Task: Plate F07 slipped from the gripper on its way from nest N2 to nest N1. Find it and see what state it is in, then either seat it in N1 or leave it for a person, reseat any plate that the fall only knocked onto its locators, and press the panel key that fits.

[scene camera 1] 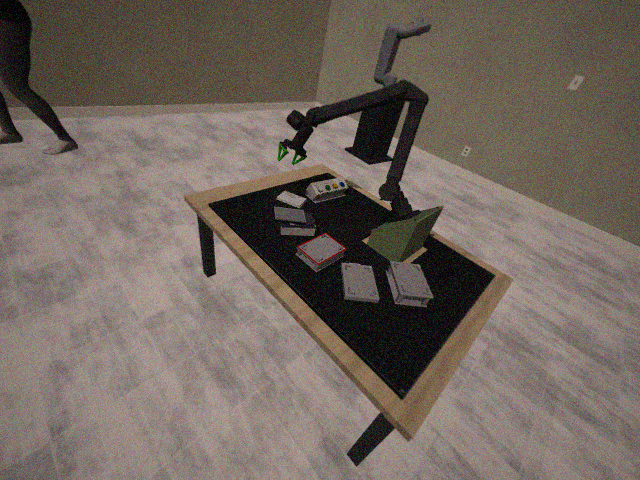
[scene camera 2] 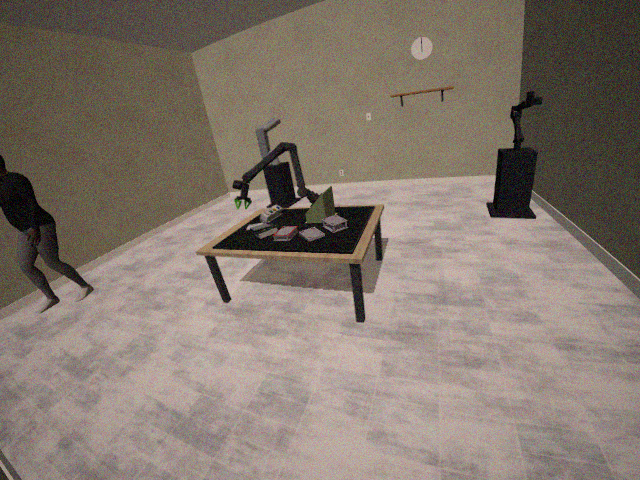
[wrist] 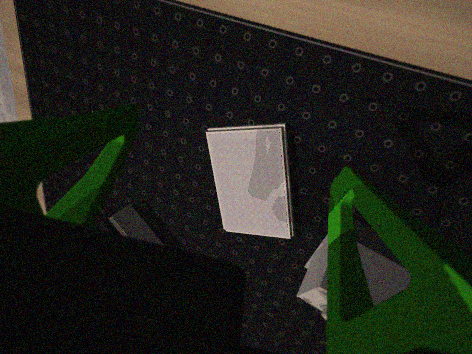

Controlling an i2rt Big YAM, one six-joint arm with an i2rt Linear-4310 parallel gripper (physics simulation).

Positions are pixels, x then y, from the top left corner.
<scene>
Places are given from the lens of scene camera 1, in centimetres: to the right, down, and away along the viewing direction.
button box point(scene camera 1: 317, 192): -1, -24, 137
red-rimmed plate point(scene camera 1: 327, 248): 3, 3, 107
The marked spots on the button box and the red-rimmed plate are 41 cm apart.
</scene>
